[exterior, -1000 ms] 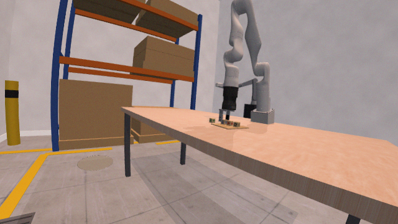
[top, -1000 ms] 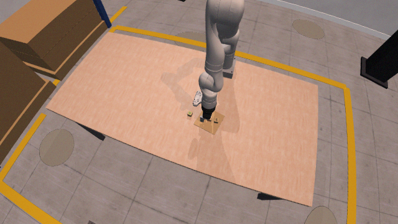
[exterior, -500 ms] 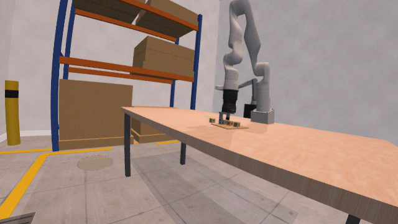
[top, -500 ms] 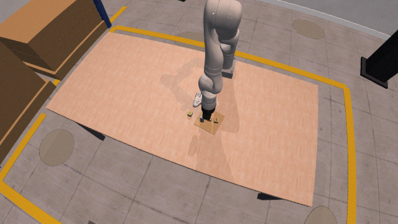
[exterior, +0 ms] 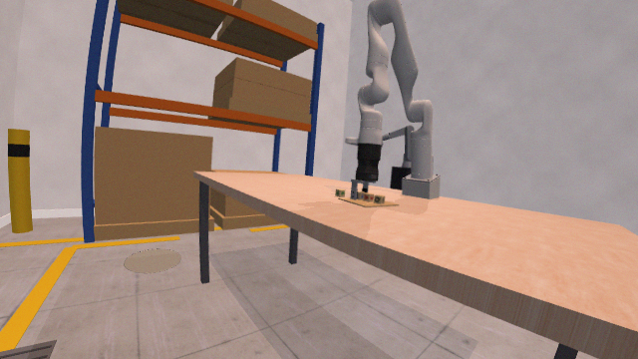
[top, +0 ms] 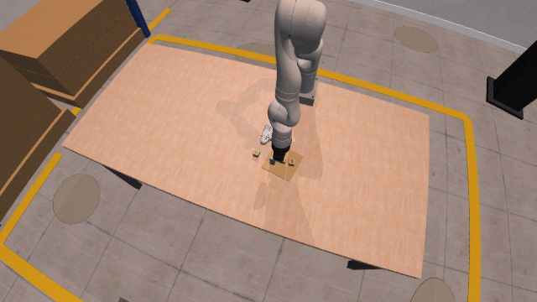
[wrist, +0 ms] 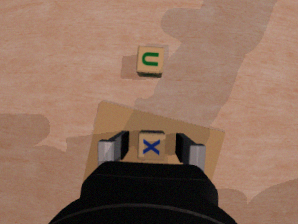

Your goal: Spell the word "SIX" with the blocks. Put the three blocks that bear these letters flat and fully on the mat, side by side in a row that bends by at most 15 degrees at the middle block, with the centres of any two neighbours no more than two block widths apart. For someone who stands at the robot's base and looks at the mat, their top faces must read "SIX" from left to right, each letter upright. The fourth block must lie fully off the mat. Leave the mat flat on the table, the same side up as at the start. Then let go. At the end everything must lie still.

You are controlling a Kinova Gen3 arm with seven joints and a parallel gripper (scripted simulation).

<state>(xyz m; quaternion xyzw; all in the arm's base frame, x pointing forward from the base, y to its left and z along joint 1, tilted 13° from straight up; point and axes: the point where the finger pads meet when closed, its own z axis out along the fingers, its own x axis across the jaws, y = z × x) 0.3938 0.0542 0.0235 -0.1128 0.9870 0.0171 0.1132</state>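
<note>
Right now my hand is 4 cm to the right of the block, 1 cm past it and 1 cm above it. From my hand the other things lie so: tan mat 4 cm to the left, 2 cm below, 1 cm behind.
</note>
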